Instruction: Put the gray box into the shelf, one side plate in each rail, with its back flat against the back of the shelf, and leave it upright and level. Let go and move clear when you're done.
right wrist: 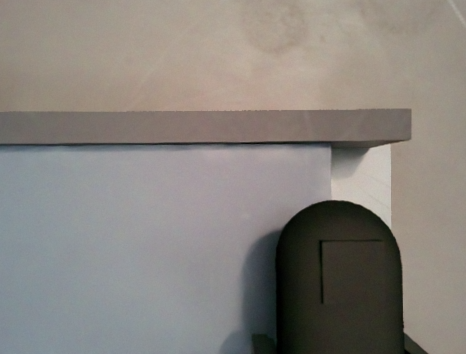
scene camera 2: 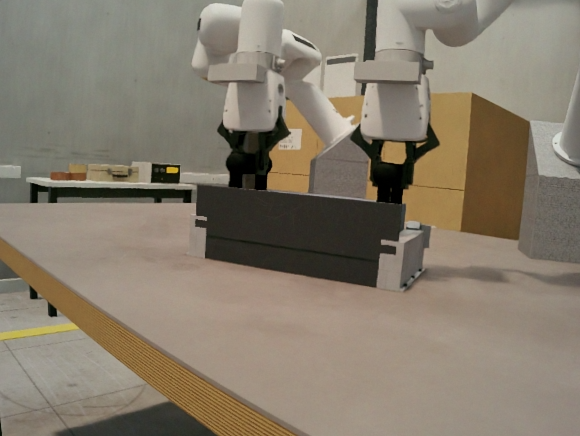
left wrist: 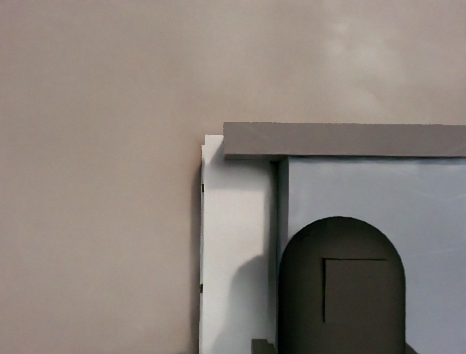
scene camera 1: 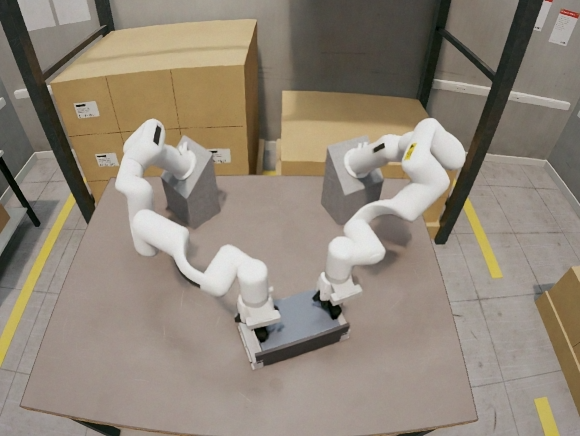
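Where they show: left gripper, fingertip midpoint: [scene camera 2: 390, 188] [scene camera 1: 330, 304]; right gripper, fingertip midpoint: [scene camera 2: 248, 173]; left arm's base, origin of the base link: [scene camera 2: 577, 149] [scene camera 1: 356, 163]; right arm's base, origin of the base link: [scene camera 2: 339, 139] [scene camera 1: 184, 165].
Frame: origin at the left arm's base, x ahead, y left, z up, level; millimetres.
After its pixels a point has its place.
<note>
The gray box [scene camera 1: 302, 320] {x 667, y -88, z -150 mm} [left wrist: 432, 205] {x 676, y -18, z -151 mm} [right wrist: 150, 220] {x 741, y -138, z -150 mm} lies level in the shelf, its blue-gray top between the two white rails [left wrist: 235, 215] {x 627, y 43, z -190 mm} [right wrist: 359, 172] {x 809, y -208, z -190 mm} [scene camera 2: 413, 256] {x 579, y 30, z -221 mm}. Its far edge runs along the dark back panel of the shelf [scene camera 1: 305, 345] {x 741, y -61, z -180 mm} [scene camera 2: 295, 225] {x 738, y -55, z -186 mm} [left wrist: 340, 140] {x 676, y 28, z -142 mm} [right wrist: 200, 127] {x 783, y -135, z -142 mm}, with a thin dark line between them in both wrist views. My left gripper [scene camera 1: 328, 307] {x 601, y -10, z -123 mm} [scene camera 2: 389, 194] {x 601, y -10, z -123 mm} [left wrist: 342, 300] is shut on the box at its right end. My right gripper [scene camera 1: 260, 332] {x 733, y -218, z -120 mm} [scene camera 2: 248, 181] {x 733, y -218, z -120 mm} [right wrist: 340, 290] is shut on its left end. The gripped parts are hidden below the fingers.
The shelf stands on the brown table [scene camera 1: 150, 360] {x 918, y -569, z -256 mm} [scene camera 2: 280, 340] {x 895, y 175, z -256 mm}. The gray arm pedestals [scene camera 1: 192, 195] {x 275, y -621, z -72 mm} [scene camera 1: 352, 190] {x 98, y -1, z -65 mm} stand at its far side, before large cartons [scene camera 1: 165, 105] [scene camera 1: 350, 115]. A side table [scene camera 2: 110, 184] with small items stands in the background.
</note>
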